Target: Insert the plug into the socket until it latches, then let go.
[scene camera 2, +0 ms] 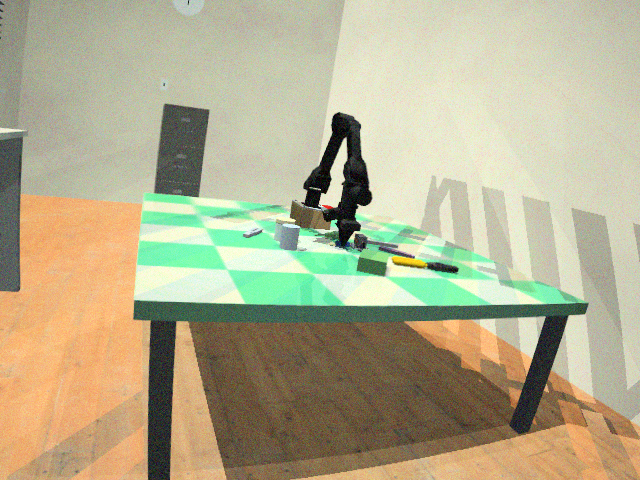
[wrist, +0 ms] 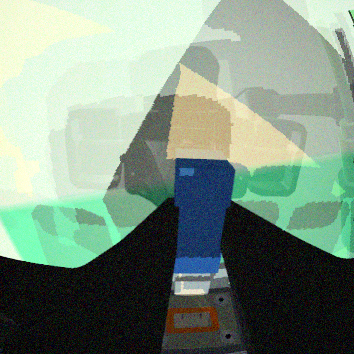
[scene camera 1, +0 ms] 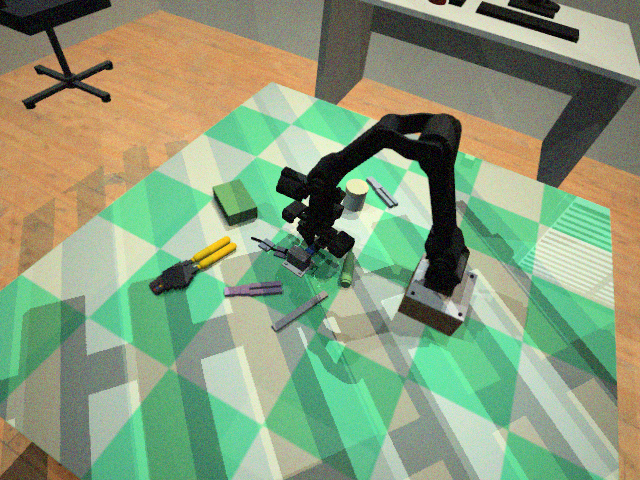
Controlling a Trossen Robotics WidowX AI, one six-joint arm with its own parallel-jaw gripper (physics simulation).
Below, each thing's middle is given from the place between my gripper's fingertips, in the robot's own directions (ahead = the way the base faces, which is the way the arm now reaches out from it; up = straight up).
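Labels:
Yellow-handled pliers [scene camera 1: 179,275] 19 cm to the left of my hand, 22 cm ahead of it, 1 cm above it. Blue plug [wrist: 202,187] 1 cm above my hand and 1 cm to the left of it. Green block [scene camera 1: 236,204] 3 cm to the right of my hand, 25 cm ahead of it, 2 cm above it. Socket [wrist: 213,315] 2 cm ahead of my hand, 2 cm above it, 6 cm to the left of it.

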